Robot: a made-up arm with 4 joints.
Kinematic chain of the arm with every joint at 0, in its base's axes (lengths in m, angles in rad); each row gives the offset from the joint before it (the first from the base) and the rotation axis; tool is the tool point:
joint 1: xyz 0 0 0.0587 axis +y
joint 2: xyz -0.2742 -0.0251 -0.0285 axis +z
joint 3: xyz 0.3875 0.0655 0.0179 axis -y
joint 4: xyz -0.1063 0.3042 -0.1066 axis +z
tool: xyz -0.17 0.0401 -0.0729
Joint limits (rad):
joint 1: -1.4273..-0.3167
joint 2: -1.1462..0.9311
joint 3: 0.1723..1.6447
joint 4: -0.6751..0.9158
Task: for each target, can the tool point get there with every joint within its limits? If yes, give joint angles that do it. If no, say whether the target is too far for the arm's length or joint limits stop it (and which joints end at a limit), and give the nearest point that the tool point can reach.
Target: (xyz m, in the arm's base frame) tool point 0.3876 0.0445 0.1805
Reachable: yes | joints -1.1816 -0.4090 1.1980 0.7963
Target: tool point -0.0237 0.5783 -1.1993
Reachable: no: too far | nearest point -0.0113 0.4442 -0.5419 | short by 0.671 m
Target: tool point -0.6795 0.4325 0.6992
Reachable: no: joint limits stop it (at a limit: joint 1, joint 3, joint 4) | nearest point 0.2655 0.3544 0.4228 | short by 0.988 m
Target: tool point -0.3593 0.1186 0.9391
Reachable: no: joint limits stop it (at a limit: joint 1, joint 3, joint 4) | nearest point 0.2788 0.0755 0.5150 | short by 0.767 m
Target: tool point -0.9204 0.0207 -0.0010
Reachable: no: joint limits stop it (at a limit: joint 1, joint 2, joint 3) | nearest point -0.4209 0.3416 -0.3261 | short by 0.677 m
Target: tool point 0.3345 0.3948 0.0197
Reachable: yes | joints -1.0819 -0.1358 0.7797 -0.3786
